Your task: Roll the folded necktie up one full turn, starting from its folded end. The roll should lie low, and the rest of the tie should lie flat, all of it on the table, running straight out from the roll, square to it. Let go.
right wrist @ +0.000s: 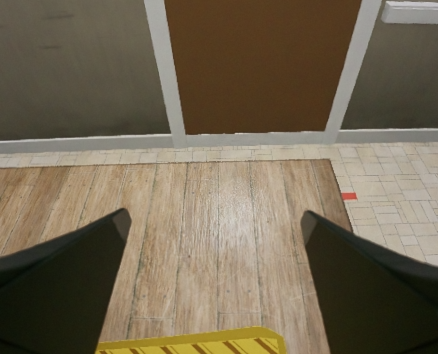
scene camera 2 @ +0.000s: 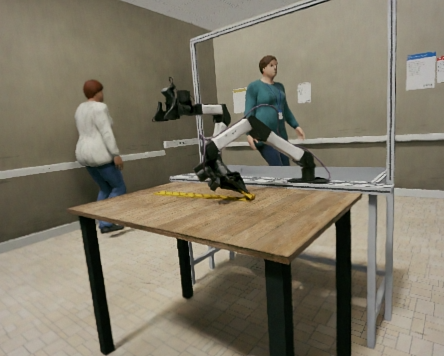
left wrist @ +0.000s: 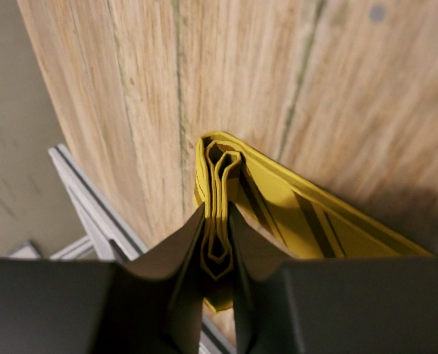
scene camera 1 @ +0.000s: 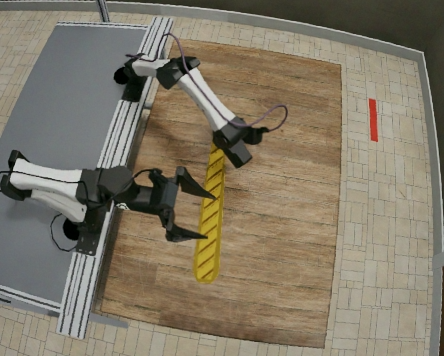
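The yellow necktie with brown stripes (scene camera 1: 209,252) (scene camera 2: 192,195) (left wrist: 280,197) (right wrist: 220,342) runs lengthwise on the table. Its wide end is at the bottom in scene camera 1 and looks flat. My left gripper (scene camera 2: 247,193) (left wrist: 217,206) is shut on the folded end, which shows in the left wrist view as several layers pinched between the fingers. The strip bends sharply beside the fingers and slants off to the lower right there. In scene camera 1 the left arm hides this end. My right gripper (scene camera 1: 210,218) (scene camera 2: 158,113) (right wrist: 215,214) is open and empty, high above the tie.
The wooden table (scene camera 1: 285,215) (scene camera 2: 280,225) stands against the aluminium rail (scene camera 1: 113,135) that carries both arms. A person in white (scene camera 2: 95,131) and a person in teal (scene camera 2: 266,107) stand beyond the table. A red strip (scene camera 1: 373,120) lies on the floor.
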